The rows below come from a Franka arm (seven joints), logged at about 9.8 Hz.
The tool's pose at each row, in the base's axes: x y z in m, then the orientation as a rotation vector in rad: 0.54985, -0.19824, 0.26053, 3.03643, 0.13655, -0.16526; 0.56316, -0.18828, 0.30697, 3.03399, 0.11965, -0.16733; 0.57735, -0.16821, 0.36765, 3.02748, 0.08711, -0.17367; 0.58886, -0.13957, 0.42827, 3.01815, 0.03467, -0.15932; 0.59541, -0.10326, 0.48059, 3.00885, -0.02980, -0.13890; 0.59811, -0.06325, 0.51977, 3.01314, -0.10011, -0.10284
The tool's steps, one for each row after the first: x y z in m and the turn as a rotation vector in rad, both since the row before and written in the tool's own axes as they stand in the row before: 0.00879, -0.00433, -0.04834, -0.00234, -0.00211, 0.01108; 0.00864, -0.01290, -0.06360, -0.00587, -0.00575, 0.02135; 0.00578, -0.02138, -0.06432, -0.00936, 0.00692, 0.03547; 0.00155, -0.02971, -0.05669, -0.00820, 0.01051, 0.04384; -0.00188, -0.03462, -0.04406, 0.00672, 0.02087, 0.04770
